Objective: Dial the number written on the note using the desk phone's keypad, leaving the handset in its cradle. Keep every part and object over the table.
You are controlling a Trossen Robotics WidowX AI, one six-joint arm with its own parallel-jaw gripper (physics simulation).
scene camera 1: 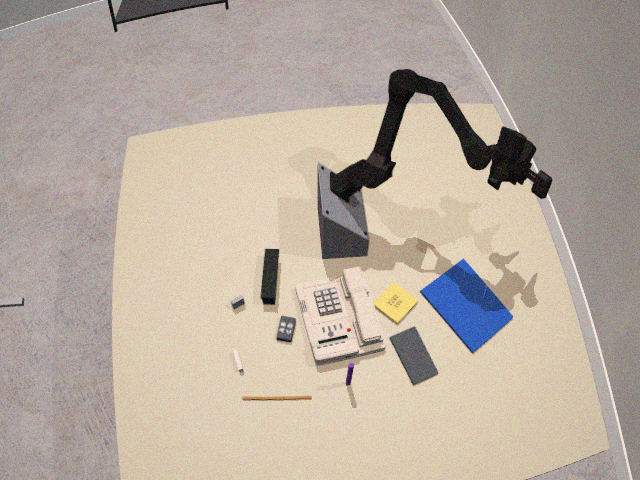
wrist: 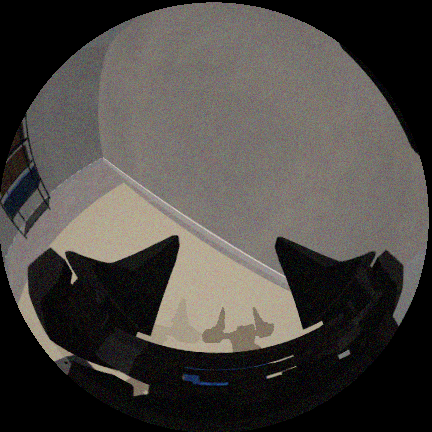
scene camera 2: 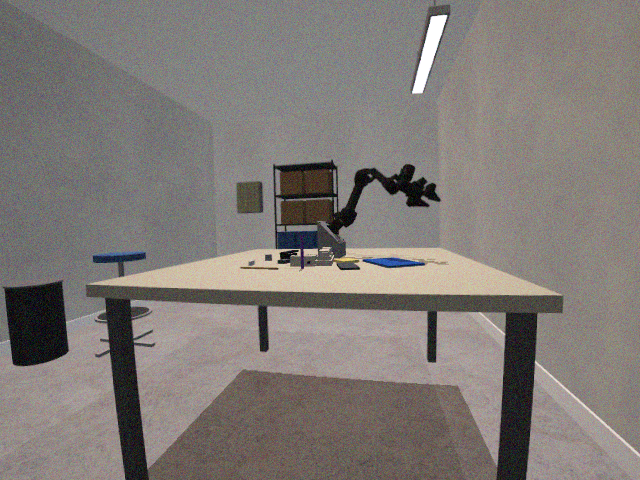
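Pixels of known places: gripper, fingertip midpoint: (scene camera 1: pixel 534 171) (wrist: pixel 228 241) (scene camera 2: pixel 434 203); arm's base, link origin: (scene camera 1: pixel 339 187) (scene camera 2: pixel 331 229).
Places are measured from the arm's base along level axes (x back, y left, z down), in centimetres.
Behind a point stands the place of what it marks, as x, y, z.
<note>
The cream desk phone (scene camera 1: pixel 334 319) {-30.5, -1.2, 11.6} (scene camera 2: pixel 312 260) {-40.0, 3.6, 11.6} lies on the table (scene camera 1: pixel 180 361) {-42.8, -39.4, 13.9} (scene camera 2: pixel 330 286) {-75.7, 22.3, 13.9}, in front of the arm's base in scene camera 1. Its keypad (scene camera 1: pixel 328 301) {-26.0, -2.6, 10.8} faces up. The handset (scene camera 1: pixel 364 310) {-29.8, 5.7, 8.2} rests in its cradle on the phone's right side. The yellow note (scene camera 1: pixel 395 303) {-25.7, 13.9, 12.8} (scene camera 2: pixel 346 259) {-25.1, 14.1, 12.9} lies right of the handset; its two lines of writing are too small to read surely. My gripper (scene camera 1: pixel 518 184) (scene camera 2: pixel 433 201) {-1.2, 52.4, -11.8} (wrist: pixel 228 241) {-1.2, 52.4, -11.8} is open and empty, high above the table's right part, well away from the phone. Neither phone nor note can be made out in the wrist view.
A blue folder (scene camera 1: pixel 466 305) {-27.0, 33.2, 13.1} and dark grey notebook (scene camera 1: pixel 413 355) {-40.3, 18.0, 13.2} lie right of the phone. A purple marker (scene camera 1: pixel 349 374) {-47.5, 1.9, 5.8} stands upright near its front. Left are a black block (scene camera 1: pixel 269 276) {-19.7, -16.9, 9.9}, a dark remote (scene camera 1: pixel 286 329) {-32.9, -12.6, 12.4}, a grey cube (scene camera 1: pixel 237 302) {-26.4, -24.7, 11.3}, a white stick (scene camera 1: pixel 237 360) {-42.1, -24.2, 11.9} and a pencil (scene camera 1: pixel 277 397) {-51.1, -14.6, 13.2}.
</note>
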